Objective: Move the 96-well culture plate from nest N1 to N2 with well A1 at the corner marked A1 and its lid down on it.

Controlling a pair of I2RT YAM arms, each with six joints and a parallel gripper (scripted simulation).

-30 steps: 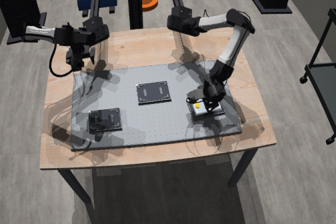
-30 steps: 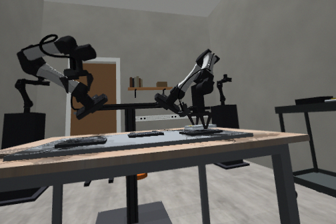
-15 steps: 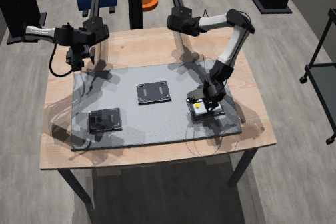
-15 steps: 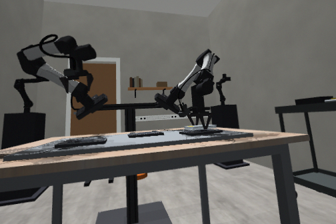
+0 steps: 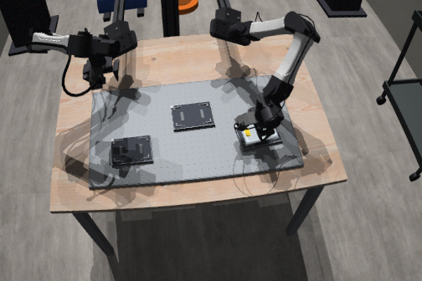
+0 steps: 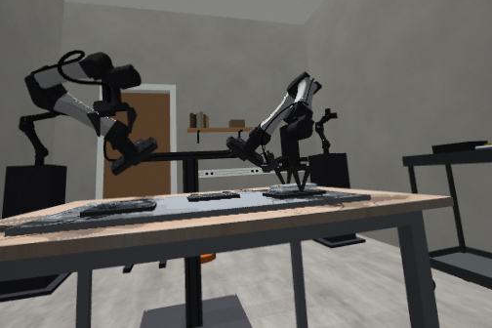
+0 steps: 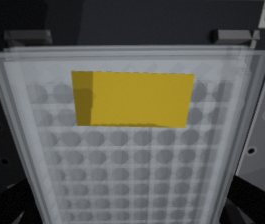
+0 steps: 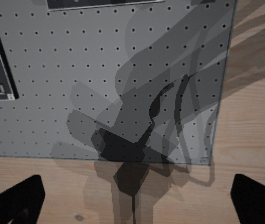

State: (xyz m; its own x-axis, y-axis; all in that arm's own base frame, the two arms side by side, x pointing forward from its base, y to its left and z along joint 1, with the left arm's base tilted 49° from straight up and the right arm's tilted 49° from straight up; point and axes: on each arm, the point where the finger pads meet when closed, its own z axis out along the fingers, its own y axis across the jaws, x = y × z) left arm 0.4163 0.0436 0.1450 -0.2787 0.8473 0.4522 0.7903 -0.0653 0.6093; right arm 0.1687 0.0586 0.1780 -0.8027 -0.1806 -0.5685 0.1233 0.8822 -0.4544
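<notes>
Right now my left hand is right at the 96-well culture plate. Also, from my left hand: plate nest: 24 cm to the right, 13 cm behind, 2 cm below; then nest N2: 2 cm below; then nest N1: 50 cm to the right, 2 cm below.
</notes>
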